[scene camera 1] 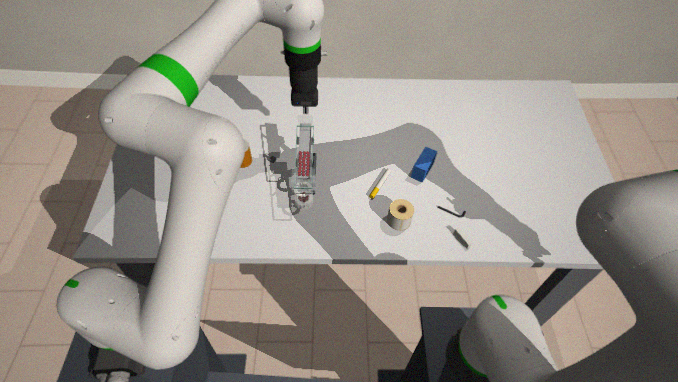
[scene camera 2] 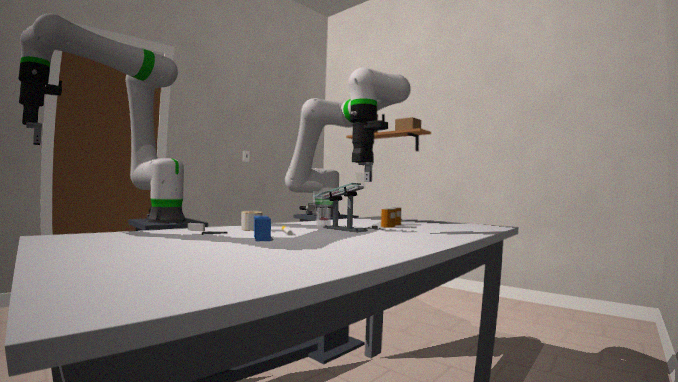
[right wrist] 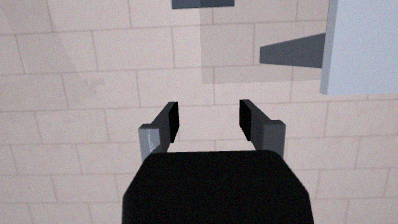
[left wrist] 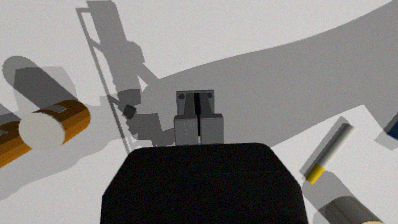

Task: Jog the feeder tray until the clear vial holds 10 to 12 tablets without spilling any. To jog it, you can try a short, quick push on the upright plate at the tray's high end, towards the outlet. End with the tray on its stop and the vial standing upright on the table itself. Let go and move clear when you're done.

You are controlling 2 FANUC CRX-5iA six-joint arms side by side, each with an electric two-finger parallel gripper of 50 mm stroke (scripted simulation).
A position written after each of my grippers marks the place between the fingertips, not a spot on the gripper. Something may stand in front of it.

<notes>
I see my left gripper (scene camera 2: pixel 368 181), my right gripper (scene camera 2: pixel 36 144) and a yellow-tipped marker (left wrist: pixel 348 130).
My left gripper also shows in scene camera 1 (scene camera 1: pixel 305 111) and in the left wrist view (left wrist: pixel 197 106). My right gripper shows as well in the right wrist view (right wrist: pixel 208 113). The right wrist view does not show the yellow-tipped marker: it is out of frame.
</notes>
